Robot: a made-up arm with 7 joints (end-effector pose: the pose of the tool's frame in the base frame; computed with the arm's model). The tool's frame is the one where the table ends.
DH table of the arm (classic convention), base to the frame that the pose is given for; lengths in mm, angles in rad. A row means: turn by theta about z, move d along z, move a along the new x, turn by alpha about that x. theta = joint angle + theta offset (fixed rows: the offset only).
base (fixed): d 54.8; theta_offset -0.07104; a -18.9; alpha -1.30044
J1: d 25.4; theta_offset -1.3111; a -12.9; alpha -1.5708
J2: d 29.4; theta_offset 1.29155; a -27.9; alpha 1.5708
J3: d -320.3; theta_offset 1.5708; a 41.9; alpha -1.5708
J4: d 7; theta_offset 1.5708; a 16.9; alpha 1.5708
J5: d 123.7; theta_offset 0; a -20.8; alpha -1.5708
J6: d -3; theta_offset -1.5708; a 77.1; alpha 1.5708
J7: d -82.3; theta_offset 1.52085; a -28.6; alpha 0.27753
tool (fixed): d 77.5; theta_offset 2.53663; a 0; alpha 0
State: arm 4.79 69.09 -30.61 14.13 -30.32 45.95 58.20
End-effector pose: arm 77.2 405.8 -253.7 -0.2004 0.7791 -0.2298 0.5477
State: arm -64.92 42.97 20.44 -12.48 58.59 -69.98 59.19
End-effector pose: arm 320.0 96.5 137.0 0.9284 -0.1487 -0.2213 0.2588
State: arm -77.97 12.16 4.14 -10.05 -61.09 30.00 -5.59
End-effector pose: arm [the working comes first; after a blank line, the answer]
Working (the frame after each row of the table, in the pose's form):
after base (fixed): -18.9 1.3 54.8 -0.6050 0.0215 -0.0283 0.7954
after J1: -5.5 26.5 56.0 0.2258 -0.1392 0.9642 0.0029
after J2: 10.8 45.4 87.8 0.4148 -0.3185 -0.6803 0.5136
after J3: 314.9 34.8 -20.6 -0.5646 -0.3064 -0.4299 0.6344
after J4: 331.7 40.9 -24.4 0.0939 0.1458 -0.0352 0.9842
after J5: 358.6 35.0 98.0 -0.5819 0.4977 -0.2526 0.5915
after J6: 389.2 -13.2 149.9 -0.2594 -0.2648 -0.4628 0.8052
after J7: 377.7 -77.5 92.3 -0.2397 -0.0066 0.1780 0.9544

370.1 -42.2 160.9 -0.0777 0.2268 0.9641 0.1144
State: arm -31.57 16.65 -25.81 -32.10 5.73 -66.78 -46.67
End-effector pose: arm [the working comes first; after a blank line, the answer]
Working (the frame after each row of the table, in the pose's form):
after base (fixed): -18.9 1.3 54.8 -0.6050 0.0215 -0.0283 0.7954
after J1: -13.2 28.8 49.7 -0.5873 0.1291 -0.7973 0.0522
after J2: 16.6 51.3 65.6 0.1997 -0.0107 -0.7296 0.6539
after J3: 149.0 107.0 -223.7 -0.5502 0.1100 -0.2728 0.7815
after J4: 164.1 111.2 -233.2 0.2741 0.3551 -0.1577 0.8797
after J5: 215.3 37.8 -145.3 -0.4207 0.3213 0.1608 0.8330
after J6: 177.9 17.5 -80.9 -0.0525 -0.7998 -0.3084 0.5123
after J7: 245.5 -37.4 -84.2 -0.2415 -0.7407 -0.0098 0.6268

173.9 -12.8 -100.8 -0.7790 0.0099 0.5954 0.1961
